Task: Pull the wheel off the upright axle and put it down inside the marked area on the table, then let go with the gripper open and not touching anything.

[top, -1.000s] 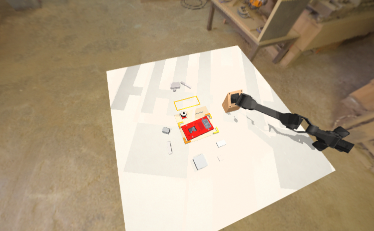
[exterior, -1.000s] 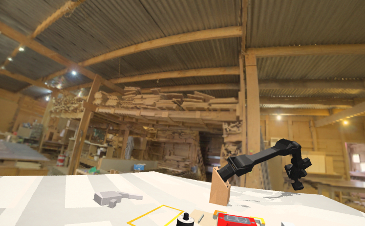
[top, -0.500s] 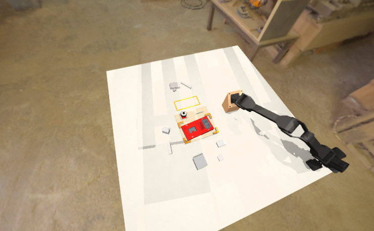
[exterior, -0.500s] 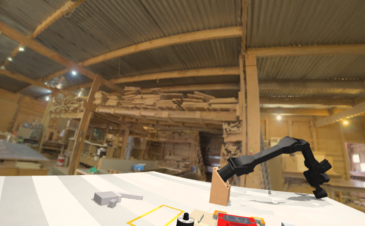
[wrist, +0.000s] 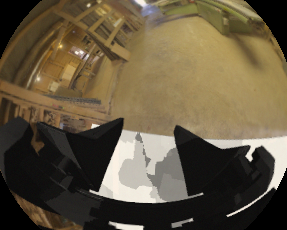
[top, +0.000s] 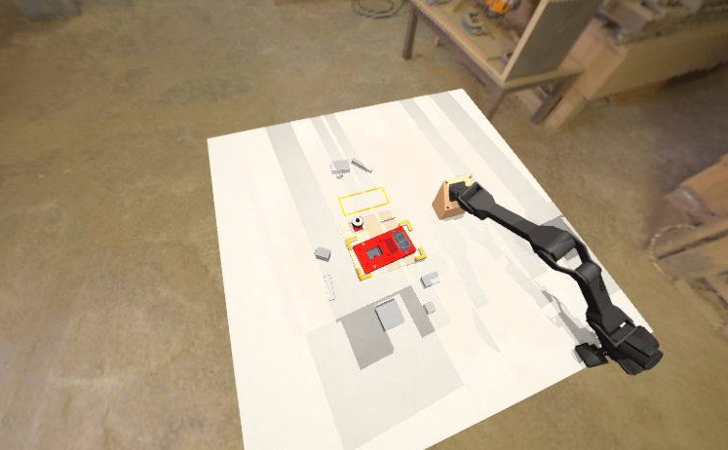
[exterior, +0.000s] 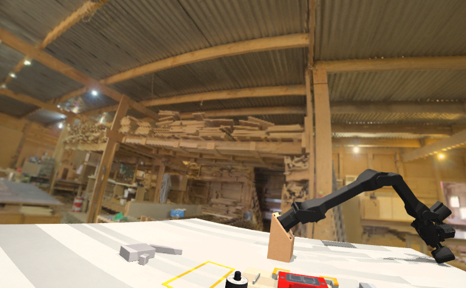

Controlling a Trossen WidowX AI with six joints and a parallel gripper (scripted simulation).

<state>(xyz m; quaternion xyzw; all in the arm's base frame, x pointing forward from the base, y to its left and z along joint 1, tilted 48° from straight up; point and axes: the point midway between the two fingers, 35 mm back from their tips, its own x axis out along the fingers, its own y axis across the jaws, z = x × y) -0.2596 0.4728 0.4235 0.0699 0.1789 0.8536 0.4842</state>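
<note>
Right now my gripper tip is 660 mm to the left of the black wheel, 640 mm short of it and 20 mm below it. The rest, counted from my gripper tip: thin grey bar: 800 mm ahead, 470 mm to the right, 10 mm below; then grey block: 790 mm ahead, 580 mm to the right.
</note>
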